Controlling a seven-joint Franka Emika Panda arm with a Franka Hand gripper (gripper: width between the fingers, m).
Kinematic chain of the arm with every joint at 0, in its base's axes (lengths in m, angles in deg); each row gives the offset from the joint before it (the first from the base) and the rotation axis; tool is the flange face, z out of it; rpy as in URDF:
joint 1: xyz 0 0 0.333 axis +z
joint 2: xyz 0 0 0 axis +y
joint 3: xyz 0 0 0.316 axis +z
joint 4: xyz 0.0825 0 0 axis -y
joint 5: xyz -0.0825 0 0.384 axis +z
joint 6: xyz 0 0 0 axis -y
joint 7: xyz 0.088 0 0 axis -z
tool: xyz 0 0 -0.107 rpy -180 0 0
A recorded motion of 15 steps. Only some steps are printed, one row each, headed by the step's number.
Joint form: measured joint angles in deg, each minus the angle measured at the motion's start. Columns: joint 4, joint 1, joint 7, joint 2, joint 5, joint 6, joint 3.
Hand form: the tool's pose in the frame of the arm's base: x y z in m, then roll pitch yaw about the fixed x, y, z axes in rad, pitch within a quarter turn. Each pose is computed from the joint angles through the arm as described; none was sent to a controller.
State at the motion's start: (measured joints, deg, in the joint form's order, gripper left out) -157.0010 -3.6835 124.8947 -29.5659 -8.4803 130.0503 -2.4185
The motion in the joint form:
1: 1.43 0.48 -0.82 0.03 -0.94 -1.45 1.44
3: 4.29 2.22 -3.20 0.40 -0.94 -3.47 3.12
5: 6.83 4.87 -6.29 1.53 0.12 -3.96 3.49
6: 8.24 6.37 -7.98 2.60 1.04 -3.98 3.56
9: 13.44 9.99 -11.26 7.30 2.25 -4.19 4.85
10: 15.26 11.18 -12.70 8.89 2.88 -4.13 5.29
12: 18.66 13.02 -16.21 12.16 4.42 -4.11 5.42
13: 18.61 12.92 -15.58 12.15 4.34 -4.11 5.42
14: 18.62 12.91 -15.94 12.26 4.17 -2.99 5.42
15: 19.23 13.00 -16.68 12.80 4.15 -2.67 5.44
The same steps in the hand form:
1: 0.3667 -0.0312 0.3867 -3.0395 -0.0811 -2.1408
3: 0.3774 -0.0107 0.4039 -3.0272 -0.0973 -2.0496
5: 0.3886 0.0102 0.4159 -3.0226 -0.0857 -1.9556
6: 0.3954 0.0219 0.4200 -3.0251 -0.0747 -1.9073
9: 0.4196 0.0608 0.4282 -3.0285 -0.0694 -1.7770
10: 0.4274 0.0751 0.4311 -3.0281 -0.0632 -1.7292
12: 0.4430 0.0949 0.4336 -3.0364 -0.0451 -1.6465
13: 0.4430 0.0940 0.4333 -3.0362 -0.0453 -1.6585
14: 0.4451 0.0945 0.4344 -3.0190 -0.0425 -1.6501
15: 0.4487 0.0962 0.4356 -3.0131 -0.0420 -1.6349

